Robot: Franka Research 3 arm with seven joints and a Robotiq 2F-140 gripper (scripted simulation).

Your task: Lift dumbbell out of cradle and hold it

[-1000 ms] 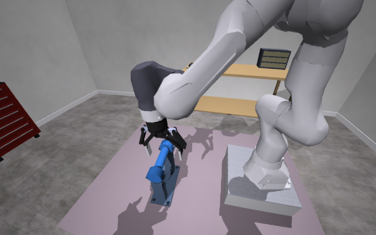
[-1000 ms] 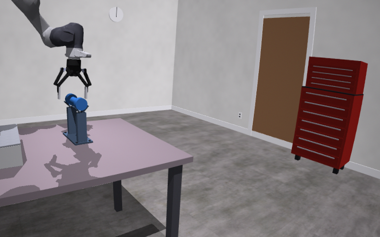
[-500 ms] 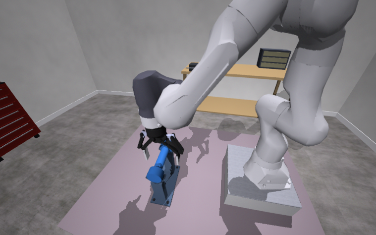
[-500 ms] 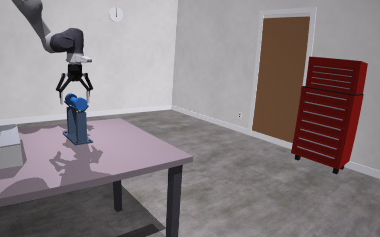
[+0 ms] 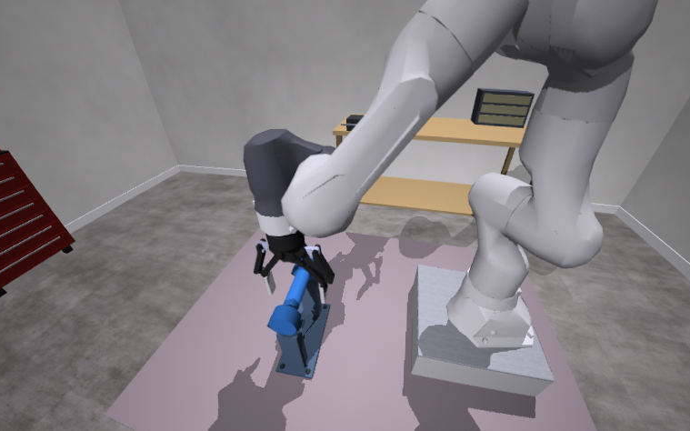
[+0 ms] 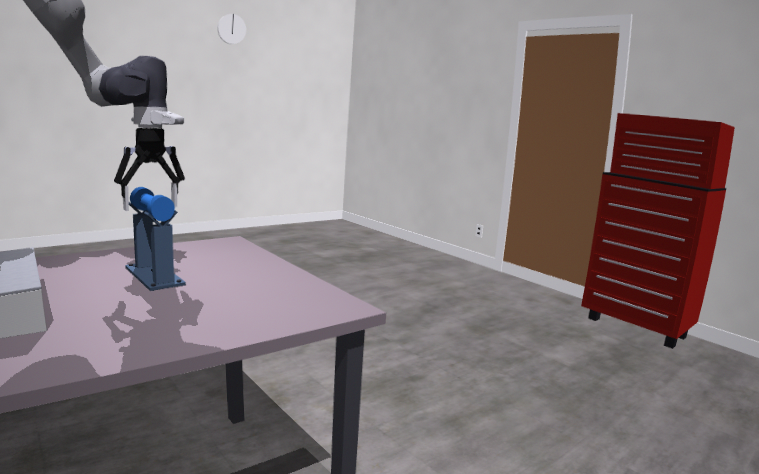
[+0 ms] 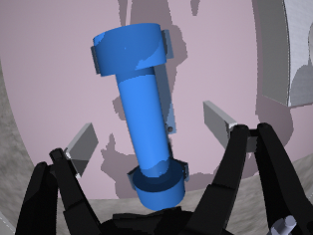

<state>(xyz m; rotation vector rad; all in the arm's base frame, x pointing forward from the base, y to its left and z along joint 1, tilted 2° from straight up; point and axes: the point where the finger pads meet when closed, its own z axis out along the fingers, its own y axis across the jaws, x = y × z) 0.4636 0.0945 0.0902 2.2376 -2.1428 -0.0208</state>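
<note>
Right now the blue dumbbell is right at my hand. Round my hand: dark blue cradle (12 cm below).
</note>
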